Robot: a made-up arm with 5 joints.
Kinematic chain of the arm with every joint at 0, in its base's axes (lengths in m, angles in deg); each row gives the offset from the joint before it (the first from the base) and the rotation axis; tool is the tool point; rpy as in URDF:
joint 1: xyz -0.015 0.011 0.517 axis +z
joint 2: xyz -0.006 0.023 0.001 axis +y
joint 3: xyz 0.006 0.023 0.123 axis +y
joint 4: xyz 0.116 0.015 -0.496 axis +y
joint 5: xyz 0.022 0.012 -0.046 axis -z
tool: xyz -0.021 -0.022 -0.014 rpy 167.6 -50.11 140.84
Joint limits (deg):
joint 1: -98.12..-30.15
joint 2: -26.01..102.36
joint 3: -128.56..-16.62
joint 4: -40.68..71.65
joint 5: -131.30..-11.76
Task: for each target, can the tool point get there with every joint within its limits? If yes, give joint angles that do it. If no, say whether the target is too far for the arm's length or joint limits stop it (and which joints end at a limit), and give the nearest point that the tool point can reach.
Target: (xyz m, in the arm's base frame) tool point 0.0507 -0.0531 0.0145
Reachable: yes | joints -75.72 49.01 -36.03 31.51 -78.04
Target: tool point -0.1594 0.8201 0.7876
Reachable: no: too far | nearest point -0.0941 0.4543 0.3685 | short by 0.560 m
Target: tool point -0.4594 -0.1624 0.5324
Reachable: no: joint limits stop it (at a limit: joint 1, joint 2, joint 3, joint 4) | nearest point -0.3442 0.2537 0.3844 | short by 0.456 m
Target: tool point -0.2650 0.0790 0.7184
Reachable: no: joint limits stop it (at a limit: joint 1, joint 2, joint 3, joint 4, joint 5) | nearest point -0.3386 0.2536 0.3864 | short by 0.382 m
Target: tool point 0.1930 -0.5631 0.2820
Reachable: yes | joints -74.59 67.87 -119.69 53.94 -78.13
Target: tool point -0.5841 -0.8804 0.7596
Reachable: no: too far | nearest point -0.0641 -0.6436 0.6828 | short by 0.577 m
